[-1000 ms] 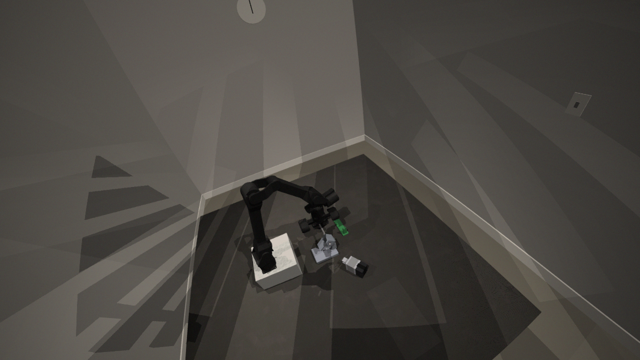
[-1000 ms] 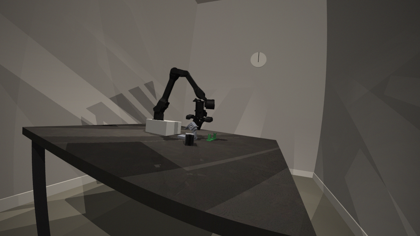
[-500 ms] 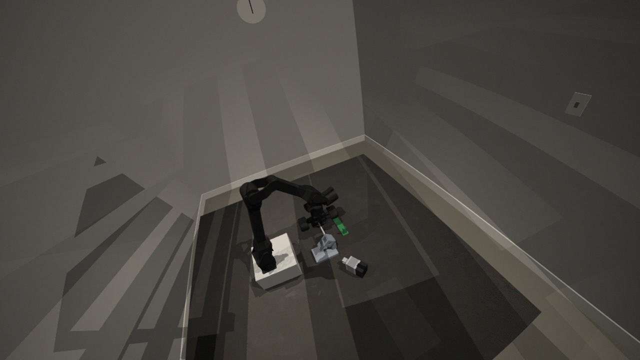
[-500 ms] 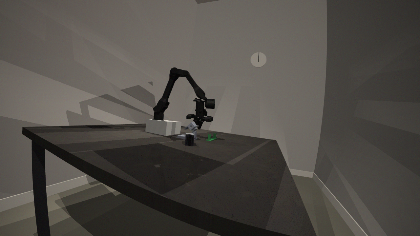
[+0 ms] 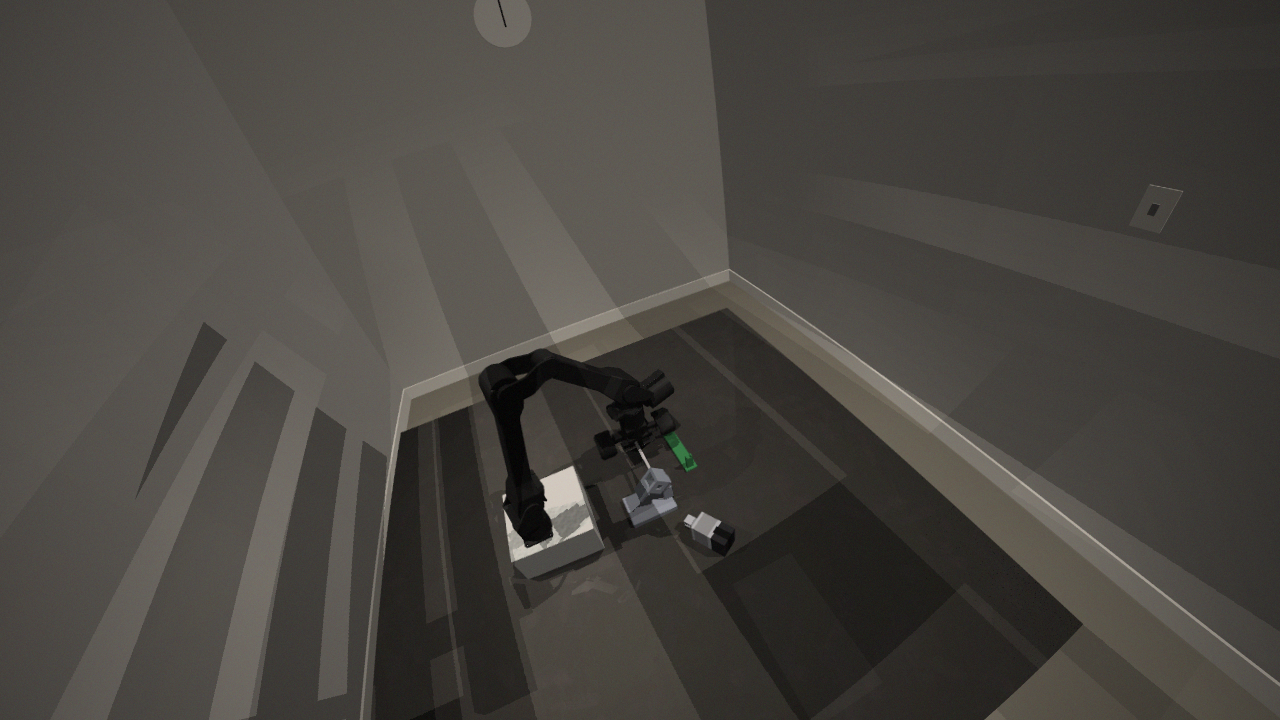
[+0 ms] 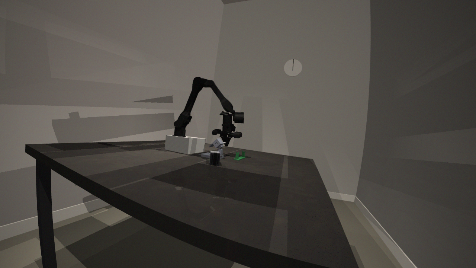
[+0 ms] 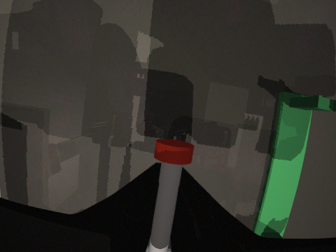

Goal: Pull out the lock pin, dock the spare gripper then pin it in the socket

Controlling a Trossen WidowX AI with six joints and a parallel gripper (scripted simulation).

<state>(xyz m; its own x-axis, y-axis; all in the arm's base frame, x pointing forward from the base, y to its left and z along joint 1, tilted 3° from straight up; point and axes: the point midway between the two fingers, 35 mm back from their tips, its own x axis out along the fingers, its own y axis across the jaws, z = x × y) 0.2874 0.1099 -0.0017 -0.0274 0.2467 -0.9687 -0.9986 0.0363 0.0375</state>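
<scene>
Now: gripper tip 100 mm short of the green cradle, 40 mm above it and 10 mm to the left of it. Also, from my gripper tip: spare gripper: 260 mm to the right, 40 mm ahead, 30 mm below; then grey mount: 120 mm to the right, 10 mm below, 10 mm behind.
</scene>
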